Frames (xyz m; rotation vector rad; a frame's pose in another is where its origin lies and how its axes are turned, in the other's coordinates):
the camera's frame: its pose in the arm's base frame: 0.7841 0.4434 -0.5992 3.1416 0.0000 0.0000
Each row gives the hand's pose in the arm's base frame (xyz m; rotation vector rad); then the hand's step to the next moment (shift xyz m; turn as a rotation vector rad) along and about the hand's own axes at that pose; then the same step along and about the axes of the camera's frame.
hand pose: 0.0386 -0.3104 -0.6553 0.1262 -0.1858 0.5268
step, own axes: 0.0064 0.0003 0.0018 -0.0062 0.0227 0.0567
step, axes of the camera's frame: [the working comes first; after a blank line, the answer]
step, axes of the arm's base frame: 0.0050 0.0031 0.0031 -0.0250 0.0070 0.0556

0.0050 -0.0031 -0.0031 -0.0250 -0.0070 -0.0556
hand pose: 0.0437 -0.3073 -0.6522 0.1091 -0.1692 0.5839
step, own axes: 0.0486 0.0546 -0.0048 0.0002 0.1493 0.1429
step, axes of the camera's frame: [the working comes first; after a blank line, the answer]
step, axes of the arm's base frame: 0.0101 0.0722 0.0075 -0.1012 0.1024 0.1483

0.0101 -0.0722 -0.0075 -0.1012 -0.1024 -0.1483
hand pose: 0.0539 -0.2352 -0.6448 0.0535 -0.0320 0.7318
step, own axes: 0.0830 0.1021 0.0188 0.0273 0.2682 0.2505
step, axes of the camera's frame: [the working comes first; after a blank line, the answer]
step, axes of the arm's base frame: -0.0067 0.1301 0.0266 -0.1616 0.2024 0.2614

-0.0067 -0.1301 -0.0266 -0.1616 -0.2024 -0.2614
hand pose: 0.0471 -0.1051 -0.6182 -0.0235 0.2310 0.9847
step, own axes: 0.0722 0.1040 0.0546 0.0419 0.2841 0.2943
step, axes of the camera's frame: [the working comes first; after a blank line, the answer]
step, axes of the arm's base frame: -0.0378 0.1239 0.0473 -0.1590 0.2286 0.3025

-0.0378 -0.1239 -0.0473 -0.1590 -0.2286 -0.3025
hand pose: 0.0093 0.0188 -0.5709 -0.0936 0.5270 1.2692
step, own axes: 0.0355 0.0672 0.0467 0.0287 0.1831 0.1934
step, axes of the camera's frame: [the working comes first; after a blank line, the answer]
step, axes of the arm's base frame: -0.0401 0.0686 0.0405 -0.1010 0.1502 0.1975

-0.0401 -0.0686 -0.0405 -0.1010 -0.1502 -0.1975
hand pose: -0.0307 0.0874 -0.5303 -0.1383 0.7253 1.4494
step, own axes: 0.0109 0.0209 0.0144 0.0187 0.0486 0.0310
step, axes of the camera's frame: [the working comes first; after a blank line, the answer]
step, axes of the arm's base frame: -0.0147 0.0197 0.0125 -0.0348 0.0390 0.0307

-0.0147 -0.0197 -0.0125 -0.0348 -0.0390 -0.0307
